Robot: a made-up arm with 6 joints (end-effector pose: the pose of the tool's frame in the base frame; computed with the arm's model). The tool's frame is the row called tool.
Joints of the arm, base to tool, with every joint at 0 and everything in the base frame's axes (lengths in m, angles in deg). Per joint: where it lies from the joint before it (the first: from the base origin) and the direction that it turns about. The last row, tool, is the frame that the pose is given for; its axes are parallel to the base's.
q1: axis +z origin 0 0 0.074
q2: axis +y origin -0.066 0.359 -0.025
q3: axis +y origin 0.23 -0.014 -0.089
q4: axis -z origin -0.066 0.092 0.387
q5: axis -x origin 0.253 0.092 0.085
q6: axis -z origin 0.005 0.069 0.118
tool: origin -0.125 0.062 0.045
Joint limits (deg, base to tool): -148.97..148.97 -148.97..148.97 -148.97..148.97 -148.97..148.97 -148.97..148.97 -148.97..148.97
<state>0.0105 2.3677 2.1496 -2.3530 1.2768 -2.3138</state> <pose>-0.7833 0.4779 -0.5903 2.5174 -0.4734 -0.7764</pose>
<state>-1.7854 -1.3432 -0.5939 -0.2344 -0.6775 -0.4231</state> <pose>0.6150 0.4225 0.0575 -1.7640 -0.7295 0.5788</pose>
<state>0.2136 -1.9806 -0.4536 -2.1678 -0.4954 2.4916</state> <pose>-0.3697 0.6447 -0.4468 2.3214 -0.9201 -2.2935</pose>
Working (the frame after each row of the table, in the pose's form):
after q1: 0.0000 0.0000 0.0740 0.0000 0.0000 0.2136
after q2: -0.1406 0.3369 0.0490 3.1416 -1.1610 -2.9280
after q3: -0.1474 0.3210 0.2954 3.1416 -0.7074 -2.9280
after q4: -0.3637 0.3683 -0.0416 -2.5261 0.3740 1.3075
after q5: -0.2889 0.5457 -0.2481 -2.0307 0.3740 1.3075
after q6: -0.3711 0.5294 -0.3562 2.3214 -0.9201 -2.2935

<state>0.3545 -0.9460 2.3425 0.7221 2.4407 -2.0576</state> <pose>0.3860 0.6252 -0.0402 2.4336 -0.7568 -2.5117</pose>
Working (the frame after each row of the table, in the pose's form):
after q1: 0.0000 0.0000 0.0740 0.0000 0.0000 0.3545
after q2: -0.1865 0.3138 0.0490 0.0000 -0.9460 0.3545
after q3: 0.0122 0.3724 0.1835 0.0000 1.3965 0.3545
after q4: 0.3270 0.5870 0.3156 -1.3104 0.8317 -1.0219
after q5: 0.4803 0.5391 0.0835 2.5320 0.8317 -1.0219
after q6: 0.3541 0.5075 0.0412 2.4336 -0.7568 -2.5117

